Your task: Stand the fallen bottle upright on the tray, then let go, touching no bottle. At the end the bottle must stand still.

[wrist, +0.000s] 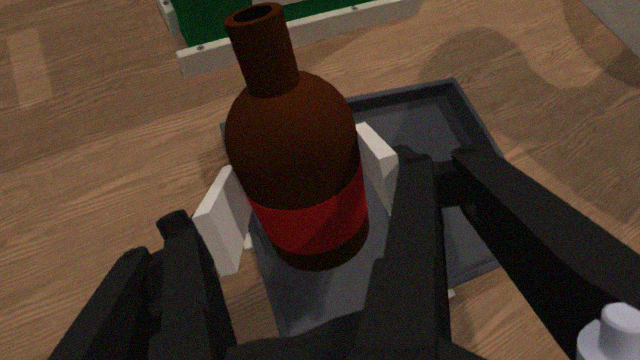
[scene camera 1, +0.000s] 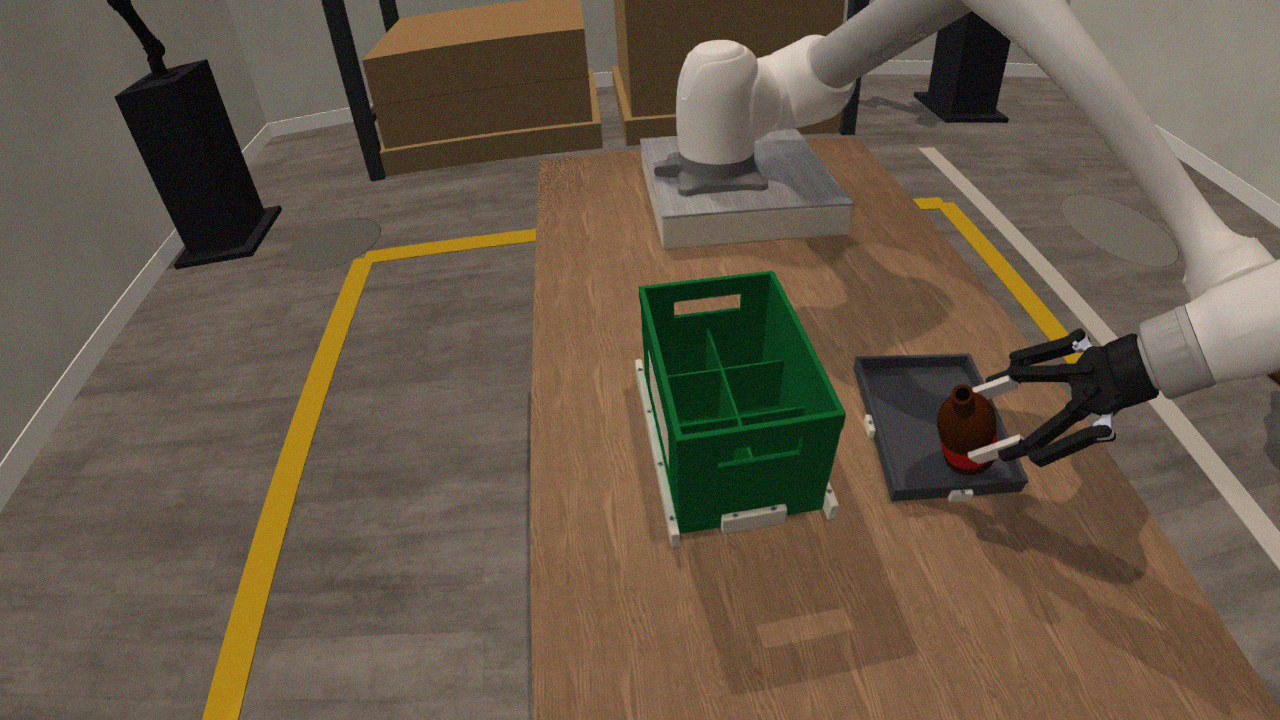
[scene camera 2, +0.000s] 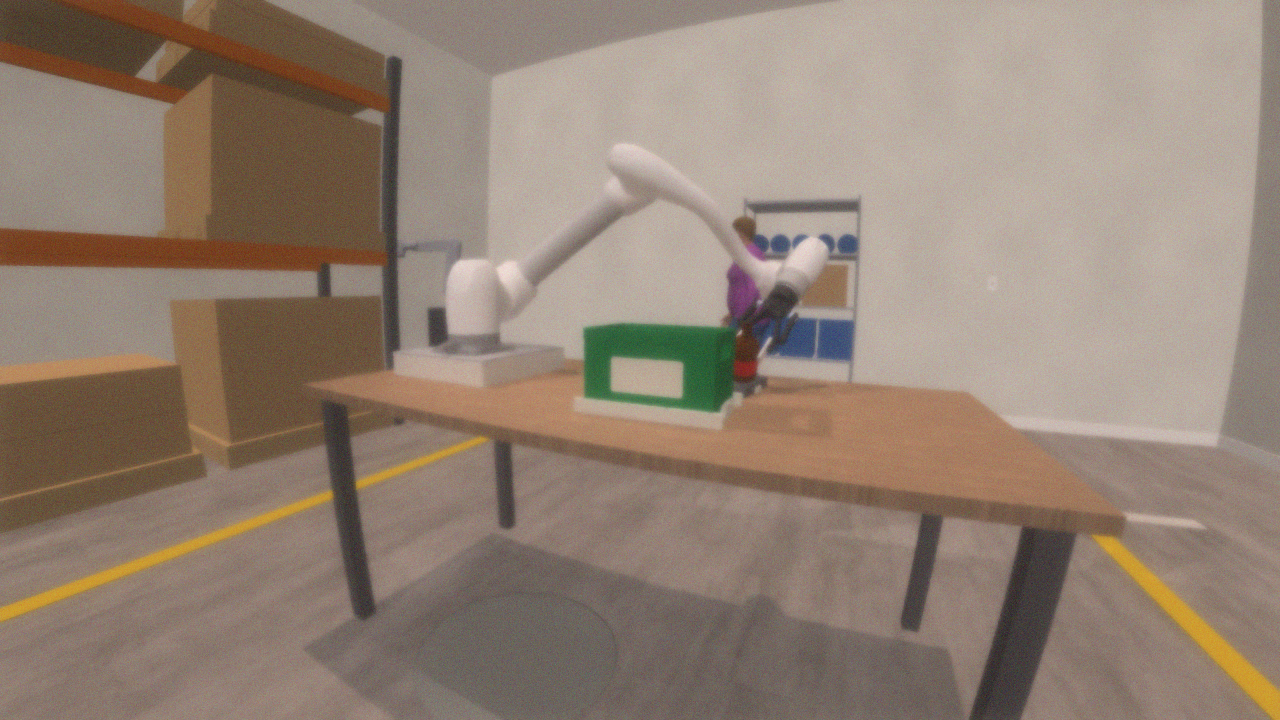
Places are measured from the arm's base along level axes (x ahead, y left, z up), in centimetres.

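Pixels of known places: gripper, between the fingertips: (wrist: 301, 167) (scene camera 1: 968, 428) (scene camera 2: 744, 354); arm's base, origin of its link: (scene camera 1: 716, 173) (scene camera 2: 474, 351).
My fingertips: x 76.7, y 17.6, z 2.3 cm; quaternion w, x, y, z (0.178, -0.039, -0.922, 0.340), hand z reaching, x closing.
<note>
Ahead of a thing's pixels: the offset from my fingertips to its top centre. "spot": to the spot under its first point.
The brown bottle with a red band (scene camera 1: 963, 428) (scene camera 2: 745, 351) (wrist: 295, 135) is upright, neck up, between the fingers of my gripper (scene camera 1: 984, 419) (wrist: 301, 167). The gripper reaches in from the side, tilted, and its white pads press on both sides of the bottle's body. The bottle's base is over the near right part of the dark grey tray {spot: dx -12.0, dy -2.0, dz -9.0 cm} (scene camera 1: 904, 411) (wrist: 420, 127), inside its rim, and is very low. Whether the base touches the tray floor I cannot tell. No other bottle shows.
A green divided crate {dx -11.5, dy -28.7, dz +8.0 cm} (scene camera 1: 760, 483) (scene camera 2: 657, 340) (wrist: 215, 20) stands left of the tray in scene camera 1, held by white rails {spot: dx +3.3, dy -28.3, dz -7.1 cm} (scene camera 1: 753, 518). The arm's base block (scene camera 1: 756, 223) is at the table's far end. A person in purple (scene camera 2: 741, 291) stands behind the table.
</note>
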